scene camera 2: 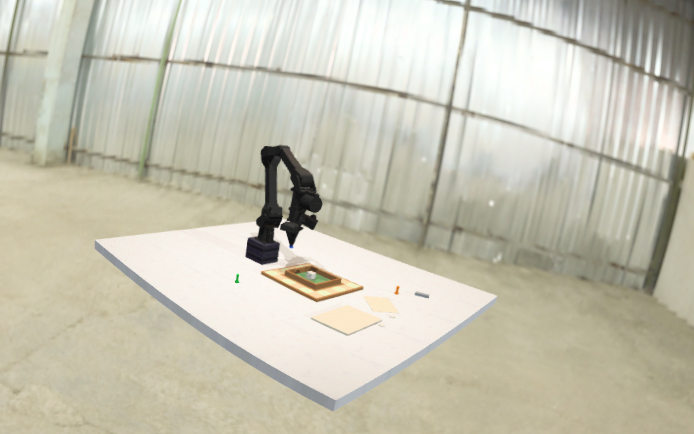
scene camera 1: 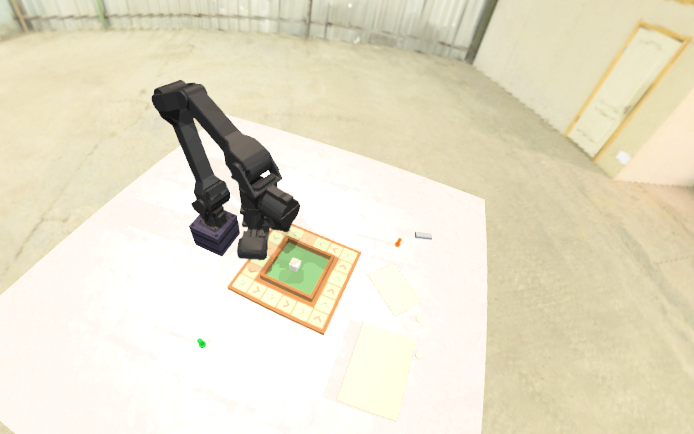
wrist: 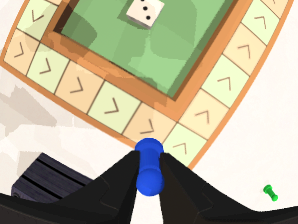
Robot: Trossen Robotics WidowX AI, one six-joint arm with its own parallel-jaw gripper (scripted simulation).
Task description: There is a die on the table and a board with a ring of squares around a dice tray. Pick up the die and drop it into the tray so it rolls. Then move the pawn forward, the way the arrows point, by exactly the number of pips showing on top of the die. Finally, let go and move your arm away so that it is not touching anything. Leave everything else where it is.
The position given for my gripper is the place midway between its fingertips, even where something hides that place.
My gripper (scene camera 1: 258, 245) holds a blue pawn (wrist: 150, 182). Further things: a dice tray (scene camera 1: 312, 265).
My gripper shows as well in scene camera 2 (scene camera 2: 291, 245) and in the wrist view (wrist: 149, 159). Scene camera 1 misses the blue pawn, which is hidden by my gripper.
